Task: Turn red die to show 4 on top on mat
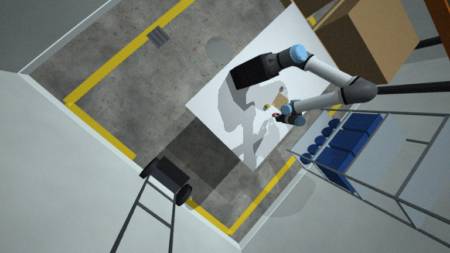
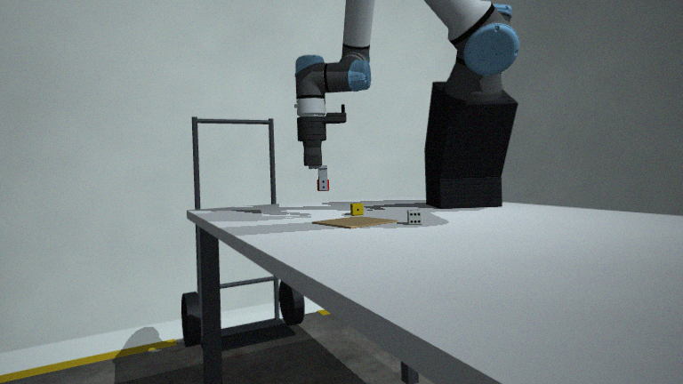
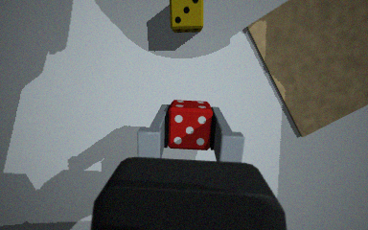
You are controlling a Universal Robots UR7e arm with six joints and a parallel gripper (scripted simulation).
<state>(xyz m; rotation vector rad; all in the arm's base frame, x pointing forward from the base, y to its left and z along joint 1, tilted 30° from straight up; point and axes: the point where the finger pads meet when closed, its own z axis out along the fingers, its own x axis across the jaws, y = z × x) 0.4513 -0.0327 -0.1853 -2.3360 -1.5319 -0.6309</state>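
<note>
Now: the tan mat 1 cm behind my hand, 16 cm to the left of it and 8 cm below it. The rest, counted from my hand: yellow die: 9 cm behind, 2 cm to the left, 7 cm below; then white die: 10 cm behind, 27 cm to the left, 7 cm below; then red die: right at my hand.
</note>
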